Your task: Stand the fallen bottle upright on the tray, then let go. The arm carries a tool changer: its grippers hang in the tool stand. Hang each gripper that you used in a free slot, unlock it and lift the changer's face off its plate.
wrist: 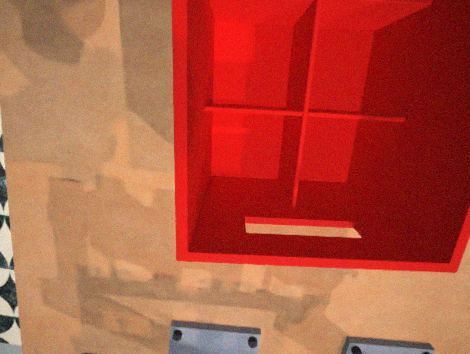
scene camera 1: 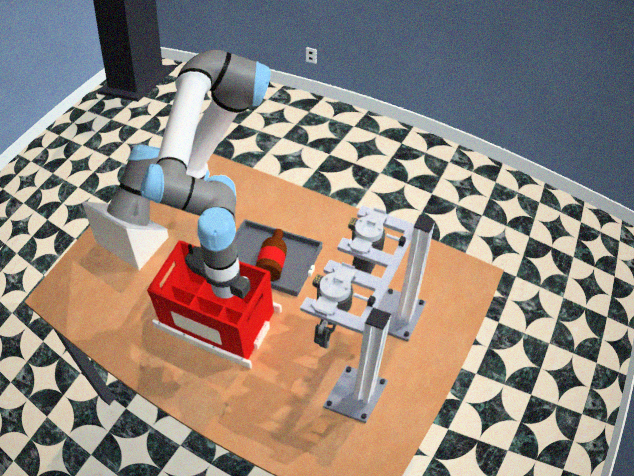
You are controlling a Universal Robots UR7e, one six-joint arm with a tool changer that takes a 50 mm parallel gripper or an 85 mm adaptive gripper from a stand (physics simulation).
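Seen in the pictures: arm's base at its link origin: (scene camera 1: pixel 127 217).
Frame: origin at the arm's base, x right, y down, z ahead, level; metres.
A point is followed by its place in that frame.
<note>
The brown bottle (scene camera 1: pixel 271 254) {x -0.094, y 0.041, z 0.463 m} with a red label lies on its side on the grey tray (scene camera 1: pixel 303 239) {x -0.226, y 0.100, z 0.496 m}, its neck toward the tray's back edge. The arm's wrist ends in a bare tool changer (scene camera 1: pixel 222 292) above the red crate; no gripper hangs from it, and no fingers show in the wrist view. Two grippers hang in the tool stand (scene camera 1: pixel 412 276) {x -0.085, y -0.078, z 0.857 m}: a rear one (scene camera 1: pixel 364 261) {x -0.017, y -0.159, z 0.750 m} and a front one (scene camera 1: pixel 323 334) {x 0.199, y -0.151, z 0.745 m} with dark fingers, whose opening is too small to tell. The bottle and tray do not show in the wrist view.
The red crate (scene camera 1: pixel 233 327) {x 0.214, y -0.050, z 0.522 m} (wrist: pixel 181 150) {x 0.212, y -0.055, z 0.461 m} with dividers stands under the wrist, beside the tray, with white rails (scene camera 1: pixel 202 344) {x 0.229, y 0.092, z 0.413 m} along its base. The stand's foot plates (scene camera 1: pixel 342 402) {x 0.222, y 0.108, z 0.812 m} (wrist: pixel 215 344) {x 0.180, y 0.108, z 0.801 m} are bolted to the table. The stand's forks reach toward the tray.
</note>
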